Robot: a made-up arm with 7 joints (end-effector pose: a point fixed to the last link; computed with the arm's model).
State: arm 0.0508 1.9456 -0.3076 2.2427 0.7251 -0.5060 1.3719
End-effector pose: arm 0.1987 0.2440 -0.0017 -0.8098 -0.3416 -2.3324
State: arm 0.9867 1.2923 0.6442 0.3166 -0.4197 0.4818 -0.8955
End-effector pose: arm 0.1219 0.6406 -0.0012 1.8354 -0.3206 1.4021
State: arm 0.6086 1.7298 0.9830 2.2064 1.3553 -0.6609 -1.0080
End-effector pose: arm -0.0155 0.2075 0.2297 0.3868 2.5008 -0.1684
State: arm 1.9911 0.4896 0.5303 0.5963 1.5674 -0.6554 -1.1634
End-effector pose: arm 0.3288 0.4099 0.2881 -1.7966 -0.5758 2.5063
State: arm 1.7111 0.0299 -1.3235 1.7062 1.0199 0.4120 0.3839
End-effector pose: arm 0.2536 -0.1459 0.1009 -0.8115 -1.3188 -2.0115
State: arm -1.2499 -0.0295 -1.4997 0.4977 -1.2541 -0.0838 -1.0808
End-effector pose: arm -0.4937 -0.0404 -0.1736 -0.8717 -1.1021 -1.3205
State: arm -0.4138 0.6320 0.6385 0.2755 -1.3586 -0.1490 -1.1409
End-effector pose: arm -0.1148 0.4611 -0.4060 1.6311 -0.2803 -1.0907
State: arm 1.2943 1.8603 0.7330 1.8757 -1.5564 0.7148 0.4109
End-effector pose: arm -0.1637 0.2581 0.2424 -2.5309 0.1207 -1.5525
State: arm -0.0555 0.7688 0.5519 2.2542 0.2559 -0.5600 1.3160
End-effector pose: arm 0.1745 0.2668 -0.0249 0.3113 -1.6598 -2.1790
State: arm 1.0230 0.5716 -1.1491 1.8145 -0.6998 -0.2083 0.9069
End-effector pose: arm 0.3285 0.0278 -0.0767 0.5944 -1.0810 -2.7126
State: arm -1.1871 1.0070 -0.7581 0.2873 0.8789 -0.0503 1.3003
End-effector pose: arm -0.2920 0.5377 -0.1769 -0.5306 0.9424 0.1377
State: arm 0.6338 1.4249 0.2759 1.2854 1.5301 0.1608 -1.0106
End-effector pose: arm 0.1888 0.4764 0.1576 0.4889 -1.8169 1.5016
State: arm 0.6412 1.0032 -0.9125 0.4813 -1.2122 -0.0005 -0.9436
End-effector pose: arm 0.2797 0.4956 -0.2488 1.8853 -0.7843 -1.9503
